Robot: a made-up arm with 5 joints. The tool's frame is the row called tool.
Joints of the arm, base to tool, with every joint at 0 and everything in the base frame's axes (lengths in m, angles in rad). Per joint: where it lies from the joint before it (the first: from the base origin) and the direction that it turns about. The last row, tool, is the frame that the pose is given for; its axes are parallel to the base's.
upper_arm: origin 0 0 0.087 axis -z
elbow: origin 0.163 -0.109 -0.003 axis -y
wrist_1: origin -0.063 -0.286 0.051 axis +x
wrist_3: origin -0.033 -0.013 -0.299 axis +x
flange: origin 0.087 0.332 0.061 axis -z
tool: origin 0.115 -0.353 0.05
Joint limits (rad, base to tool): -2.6..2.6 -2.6..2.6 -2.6..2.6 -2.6..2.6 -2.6..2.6
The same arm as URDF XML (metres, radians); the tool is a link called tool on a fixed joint. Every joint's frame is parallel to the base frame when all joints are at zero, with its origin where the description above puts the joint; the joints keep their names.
<robot name="arm">
  <link name="base_link"/>
  <link name="link1"/>
  <link name="link2"/>
  <link name="link3"/>
  <link name="link4"/>
  <link name="link5"/>
  <link name="tool"/>
  <joint name="upper_arm" type="revolute">
    <parent link="base_link"/>
    <child link="link1"/>
    <origin xyz="0 0 0.087" rpy="0 0 0"/>
    <axis xyz="0 0 -1"/>
    <limit lower="-2.6" upper="2.6"/>
  </joint>
  <joint name="elbow" type="revolute">
    <parent link="link1"/>
    <child link="link2"/>
    <origin xyz="0.163 -0.109 -0.003" rpy="0 0 0"/>
    <axis xyz="0 -1 0"/>
    <limit lower="-2.6" upper="2.6"/>
  </joint>
  <joint name="wrist_1" type="revolute">
    <parent link="link2"/>
    <child link="link3"/>
    <origin xyz="-0.063 -0.286 0.051" rpy="0 0 0"/>
    <axis xyz="1 0 0"/>
    <limit lower="-2.6" upper="2.6"/>
  </joint>
  <joint name="wrist_3" type="revolute">
    <parent link="link3"/>
    <child link="link4"/>
    <origin xyz="-0.033 -0.013 -0.299" rpy="0 0 0"/>
    <axis xyz="1 0 0"/>
    <limit lower="-2.6" upper="2.6"/>
  </joint>
  <joint name="flange" type="revolute">
    <parent link="link4"/>
    <child link="link5"/>
    <origin xyz="0.087 0.332 0.061" rpy="0 0 0"/>
    <axis xyz="0 0 -1"/>
    <limit lower="-2.6" upper="2.6"/>
  </joint>
  <joint name="tool_joint" type="fixed">
    <parent link="link5"/>
    <child link="tool"/>
    <origin xyz="0.115 -0.353 0.05" rpy="0 0 0"/>
  </joint>
</robot>

